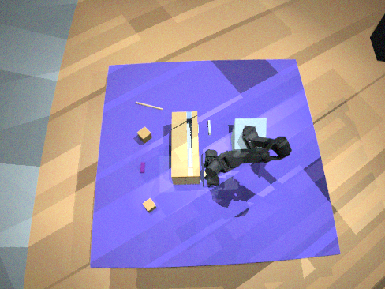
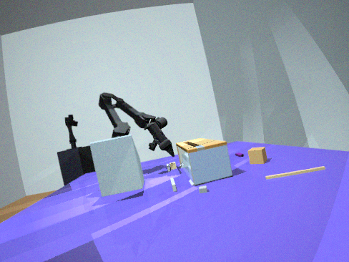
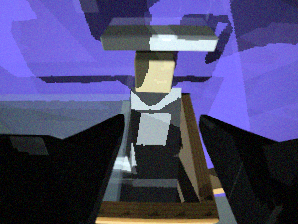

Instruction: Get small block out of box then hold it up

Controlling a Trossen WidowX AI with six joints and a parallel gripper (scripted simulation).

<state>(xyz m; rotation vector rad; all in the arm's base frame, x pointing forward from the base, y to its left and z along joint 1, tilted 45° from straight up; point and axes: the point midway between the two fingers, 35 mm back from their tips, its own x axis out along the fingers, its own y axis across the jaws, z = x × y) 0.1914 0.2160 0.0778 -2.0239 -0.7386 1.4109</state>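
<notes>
The tan block lies 10 mm behind my gripper tip, 10 mm to the right of it and 50 mm below it. The rest, counted from my gripper tip: thin wooden stick (380 mm ahead, 430 mm to the right, 60 mm below); then box (80 mm ahead, 140 mm to the right).
</notes>
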